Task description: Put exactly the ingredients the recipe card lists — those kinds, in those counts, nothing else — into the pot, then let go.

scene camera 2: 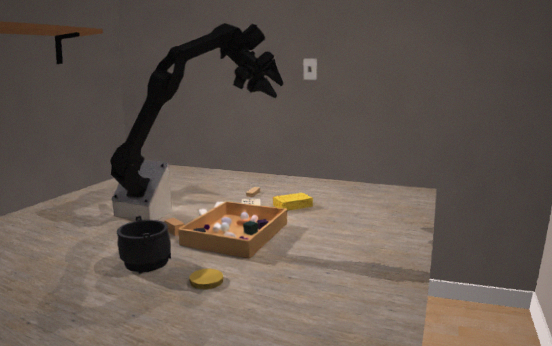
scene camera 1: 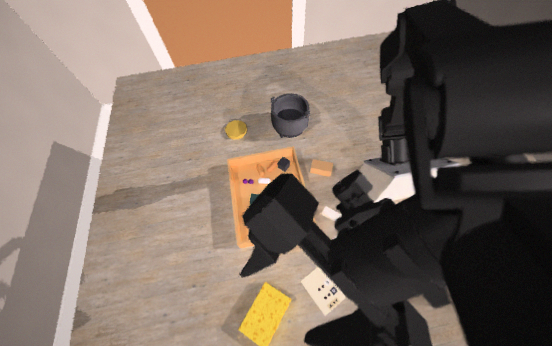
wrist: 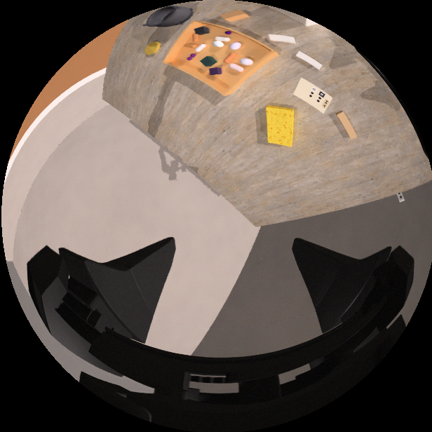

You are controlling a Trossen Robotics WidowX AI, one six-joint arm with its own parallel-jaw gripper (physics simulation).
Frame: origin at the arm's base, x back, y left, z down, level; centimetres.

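Seen in the pictures: gripper, fingertip midpoint: [scene camera 2: 279, 91] [scene camera 1: 274, 305]; arm's base, origin of the base link: [scene camera 2: 138, 187] [scene camera 1: 397, 160].
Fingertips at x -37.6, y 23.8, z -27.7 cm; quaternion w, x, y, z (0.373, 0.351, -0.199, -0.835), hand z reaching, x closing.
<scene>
Pixels of each thing's top centre, then the offset from my fingertips to it.
- dark pot, middle of its top: [scene camera 2: 142, 224] [scene camera 1: 290, 105] dx +16.6, dy -50.3, dz +27.6 cm
- orange tray, middle of its top: [scene camera 2: 235, 218] [scene camera 1: 268, 190] dx +3.6, dy -27.0, dz +32.5 cm
- recipe card, middle of its top: [scene camera 1: 322, 289] [scene camera 2: 250, 203] dx +10.0, dy -0.6, dz +36.9 cm
- yellow sponge, middle of its top: [scene camera 1: 265, 314] [scene camera 2: 292, 197] dx -4.1, dy +0.8, dz +34.0 cm
- yellow disc, middle of its top: [scene camera 2: 206, 276] [scene camera 1: 235, 128] dx -1.2, dy -53.3, dz +35.8 cm
- orange block, middle of its top: [scene camera 2: 174, 221] [scene camera 1: 322, 165] dx +20.6, dy -31.1, dz +34.0 cm
- tan block, middle of its top: [scene camera 2: 253, 189] dx +13.3, dy +10.0, dz +35.5 cm
My gripper [scene camera 1: 274, 306] [scene camera 2: 279, 90] [wrist: 236, 244] is open and empty, high above the table. The dark pot [scene camera 1: 275, 122] [scene camera 2: 145, 250] [wrist: 170, 16] stands upright; its visible inside shows no ingredients in scene camera 1. The orange tray [scene camera 1: 233, 200] [scene camera 2: 215, 246] [wrist: 195, 73] holds a black cube [wrist: 201, 30], a green cube [wrist: 208, 61], a dark purple cube [wrist: 215, 71], small purple balls [wrist: 228, 32], orange pieces [wrist: 231, 58] and several white or pinkish pieces [wrist: 235, 45]. The recipe card [scene camera 1: 314, 286] [wrist: 305, 90] shows dots and a dark square, too small to read surely. The arm hides part of the tray in scene camera 1.
A yellow sponge [scene camera 1: 265, 314] [scene camera 2: 293, 201] [wrist: 280, 126] lies near the card. A yellow disc [scene camera 1: 236, 129] [scene camera 2: 206, 278] [wrist: 152, 48] lies near the pot. An orange block [scene camera 1: 321, 168] [wrist: 236, 16], two white blocks [wrist: 282, 38] [wrist: 309, 60] and a tan block [scene camera 2: 253, 191] [wrist: 346, 125] lie around.
</scene>
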